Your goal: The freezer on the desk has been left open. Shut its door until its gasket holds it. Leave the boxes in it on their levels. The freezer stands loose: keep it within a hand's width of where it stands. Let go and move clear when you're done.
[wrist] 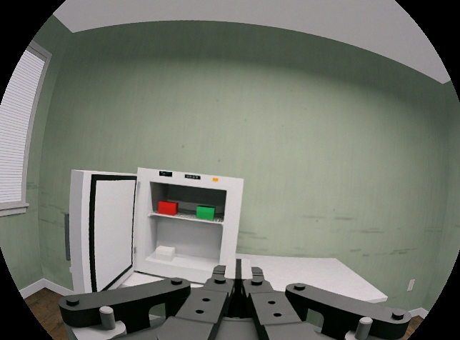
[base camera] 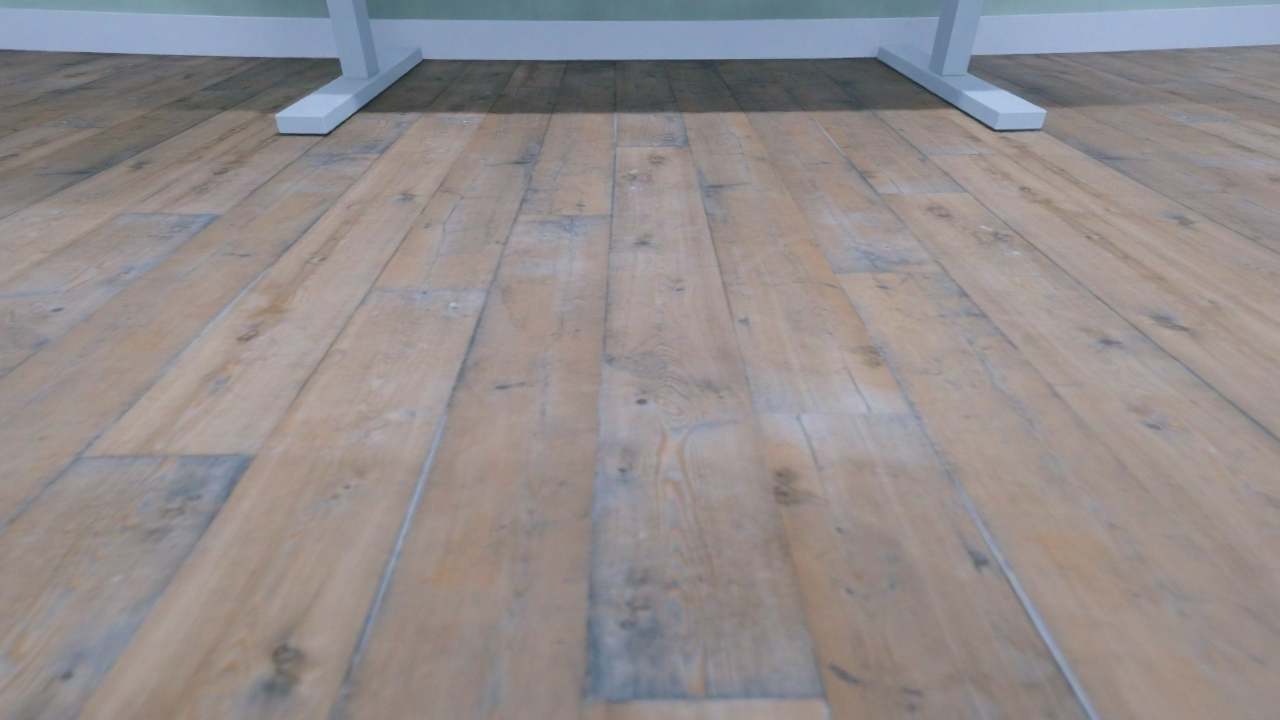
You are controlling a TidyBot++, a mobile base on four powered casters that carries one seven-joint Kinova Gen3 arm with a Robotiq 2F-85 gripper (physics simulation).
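Places are measured from the arm's base along level axes (x ahead, y right, z down), in metres.
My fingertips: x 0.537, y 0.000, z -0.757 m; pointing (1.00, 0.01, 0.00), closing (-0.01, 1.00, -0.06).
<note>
Behind a point stands the place of what it marks.
The white freezer (wrist: pixel 232 225) stands on the white desk (wrist: pixel 320 272) in the wrist view, left of the middle. Its door (wrist: pixel 114 225) is swung wide open to the left, with the black gasket (wrist: pixel 92 235) and inner face showing; a grey handle (wrist: pixel 67 237) shows at its far left edge. A red box (wrist: pixel 168 208) and a green box (wrist: pixel 205 212) sit on the upper shelf. A white box (wrist: pixel 165 253) sits on the freezer's bottom level. My gripper (wrist: pixel 237 272) is shut and empty, in front of the freezer's lower right corner and apart from the door.
The desk's two pale legs (base camera: pixel 353 40) @(x 1.672, y -0.593, z 0.290 m) (base camera: pixel 955 40) @(x 1.707, y 0.625, z 0.294 m) stand on broad feet on the plank floor (base camera: pixel 662 358) @(x 0.648, y 0.014, z 0.396 m), near the wall's baseboard (base camera: pixel 644 40) @(x 2.123, y -0.010, z 0.351 m). A green wall (wrist: pixel 300 150) rises behind the desk. A window with blinds (wrist: pixel 20 130) is at the far left.
</note>
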